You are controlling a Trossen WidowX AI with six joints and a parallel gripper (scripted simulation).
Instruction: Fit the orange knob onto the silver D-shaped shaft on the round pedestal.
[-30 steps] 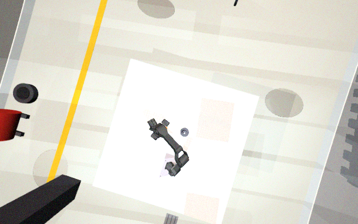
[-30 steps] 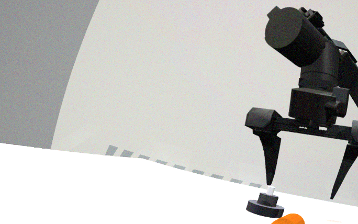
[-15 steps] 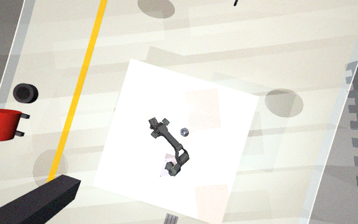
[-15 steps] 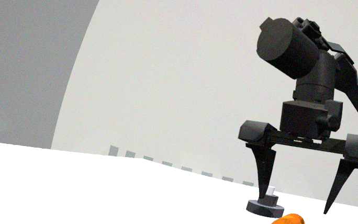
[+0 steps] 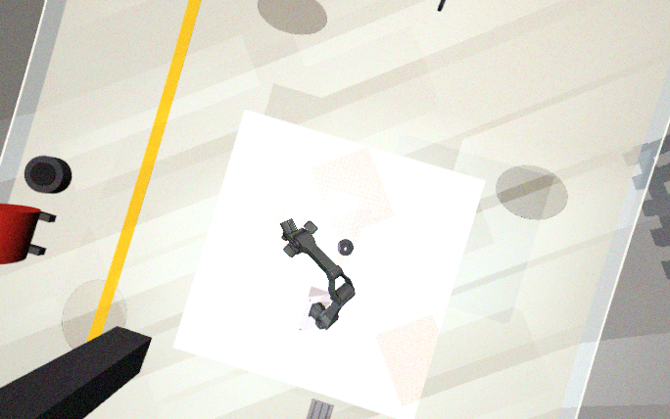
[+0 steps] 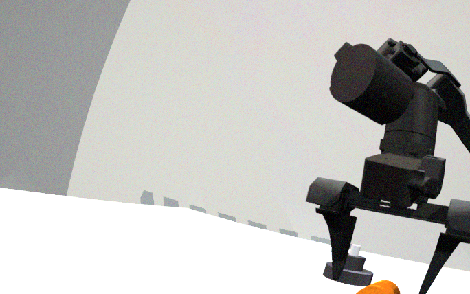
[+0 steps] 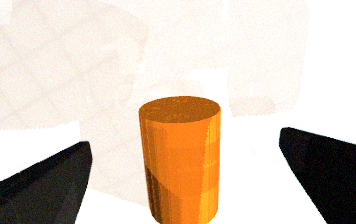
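Now: the orange knob 10 mm below my gripper tip. Round my gripper tip: dark round pedestal 20 mm ahead, 220 mm to the right.
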